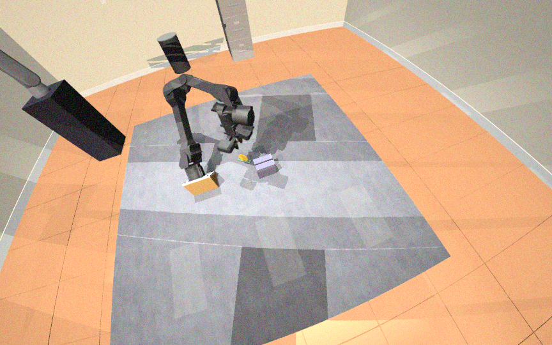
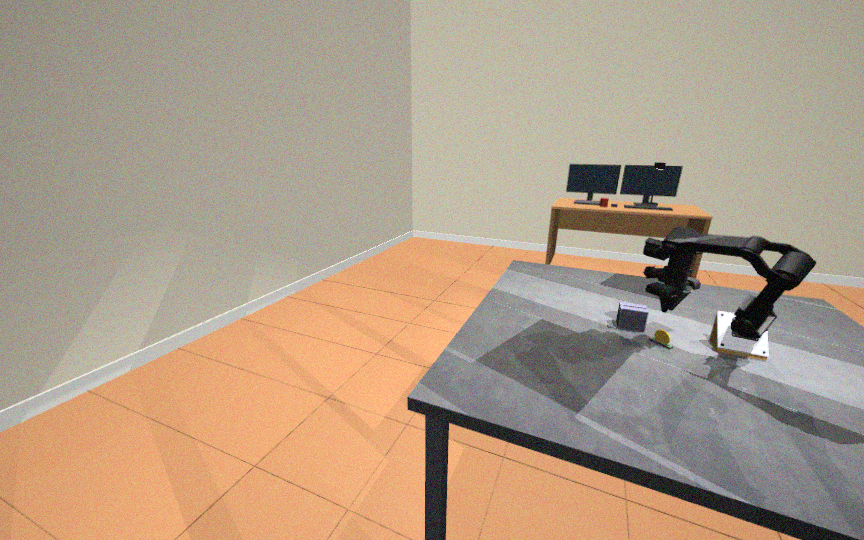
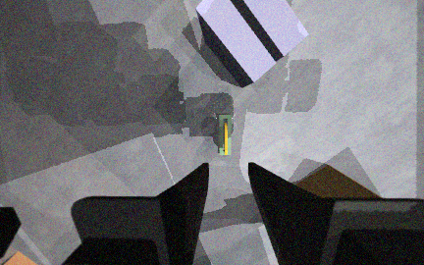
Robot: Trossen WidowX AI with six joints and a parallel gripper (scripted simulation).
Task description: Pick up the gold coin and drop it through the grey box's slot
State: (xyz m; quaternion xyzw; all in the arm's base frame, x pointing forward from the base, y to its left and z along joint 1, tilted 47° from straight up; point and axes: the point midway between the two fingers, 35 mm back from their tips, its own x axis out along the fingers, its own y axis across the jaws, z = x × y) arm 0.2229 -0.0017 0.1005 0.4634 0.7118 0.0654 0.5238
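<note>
Now: gripper tip 9 cm above the gold coin.
</note>
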